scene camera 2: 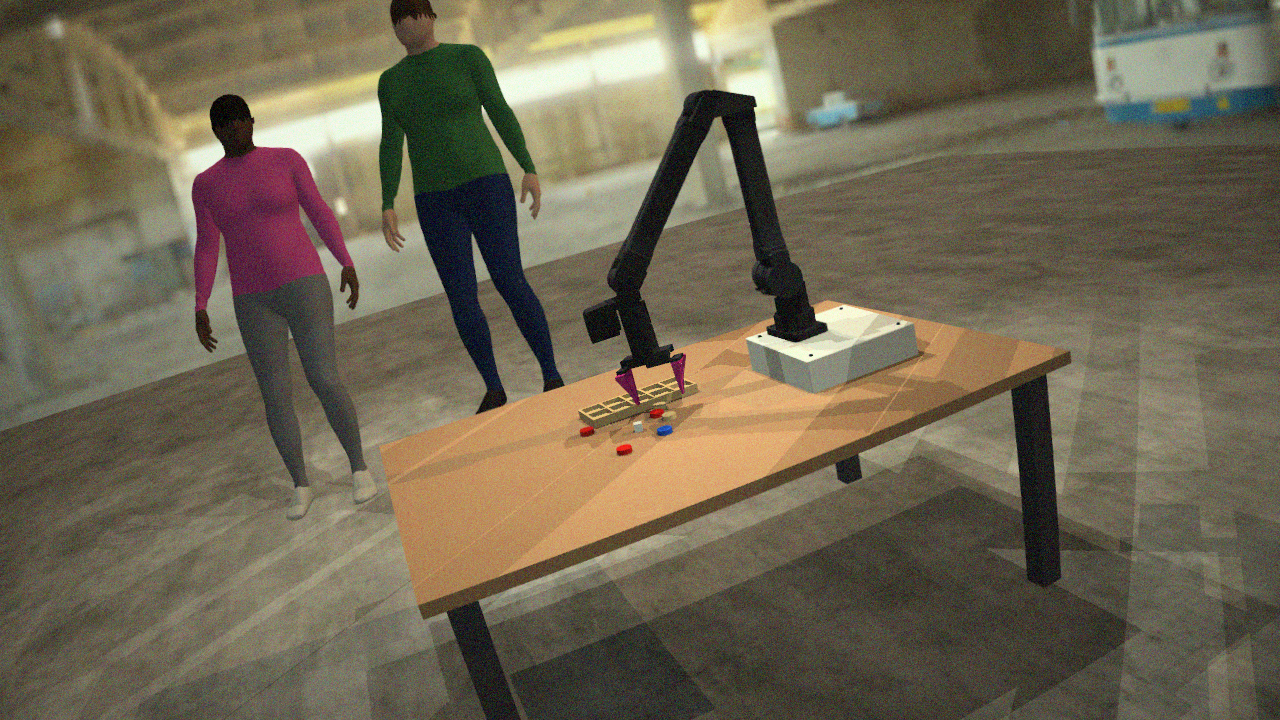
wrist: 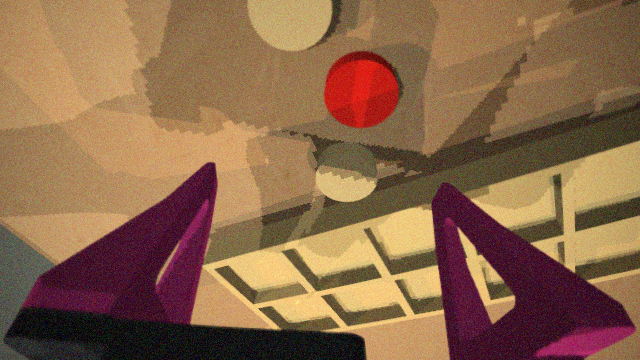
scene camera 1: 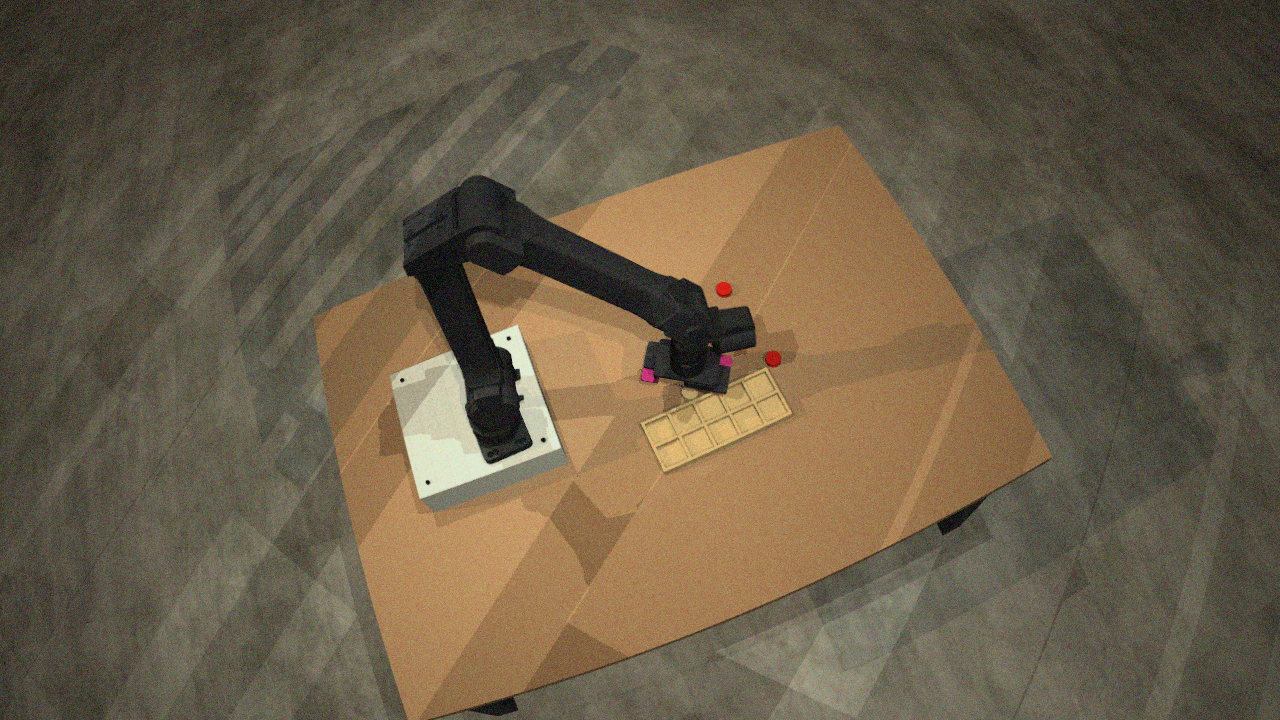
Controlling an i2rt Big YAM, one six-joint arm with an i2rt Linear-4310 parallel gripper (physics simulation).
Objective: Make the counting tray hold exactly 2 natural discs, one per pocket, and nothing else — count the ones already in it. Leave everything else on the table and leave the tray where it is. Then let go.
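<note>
The counting tray is pale wood with two rows of pockets; no disc shows in its visible pockets. One natural disc lies on the table close beside the tray's long wall, part in shadow. A second natural disc lies farther from the tray, at the top edge of the wrist view; the arm hides it in scene camera 1. My gripper is open and empty, above the table, with the nearer disc between its fingertips in the wrist view.
A red disc lies between the natural discs. Two more red discs, a blue disc and a white cube lie around. The white base box carries the arm.
</note>
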